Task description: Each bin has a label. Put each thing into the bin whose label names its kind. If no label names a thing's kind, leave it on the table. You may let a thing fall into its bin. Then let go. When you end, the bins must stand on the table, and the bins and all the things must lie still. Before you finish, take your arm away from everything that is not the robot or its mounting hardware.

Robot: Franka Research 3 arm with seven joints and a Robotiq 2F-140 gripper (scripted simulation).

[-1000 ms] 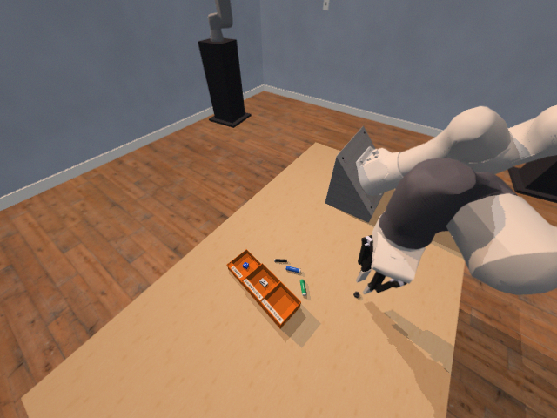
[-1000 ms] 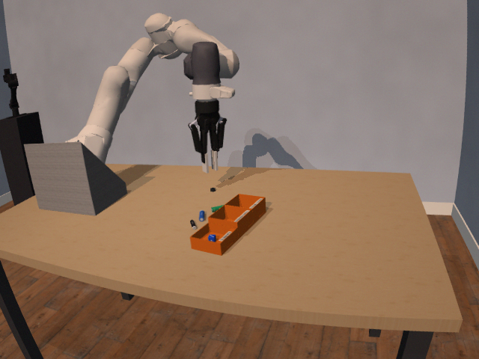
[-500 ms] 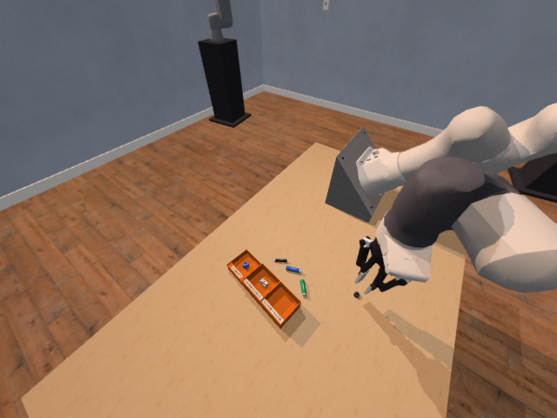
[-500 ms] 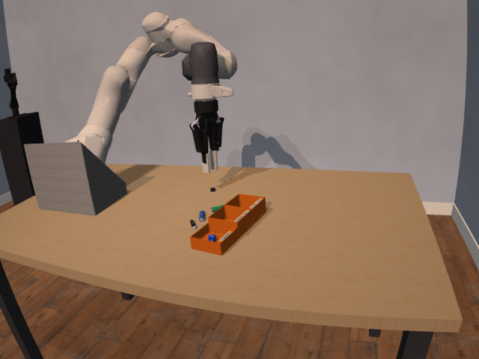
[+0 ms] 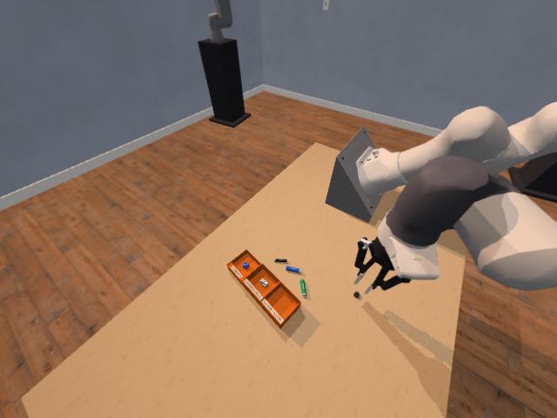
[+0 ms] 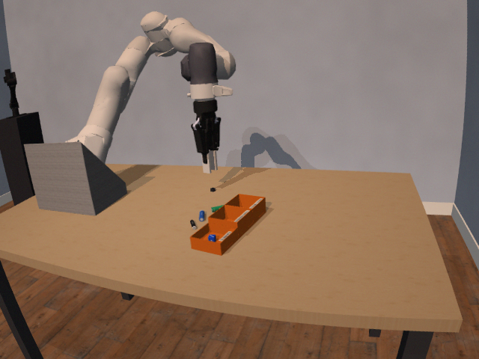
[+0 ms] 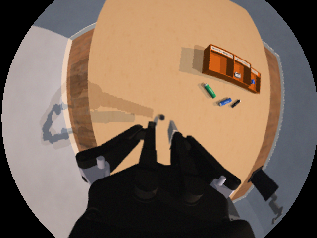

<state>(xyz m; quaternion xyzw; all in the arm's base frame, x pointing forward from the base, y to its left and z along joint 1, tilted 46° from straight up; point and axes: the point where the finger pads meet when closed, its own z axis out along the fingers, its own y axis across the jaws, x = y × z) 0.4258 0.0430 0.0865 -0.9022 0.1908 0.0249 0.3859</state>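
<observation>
The black piece lies 10 cm below my hand. Round my hand: black cylinder (26 cm to the right, 10 cm below, 1 cm ahead); then green battery (15 cm to the right, 10 cm below, 6 cm ahead); then blue cylinder (21 cm to the right, 10 cm below, 2 cm ahead).
</observation>
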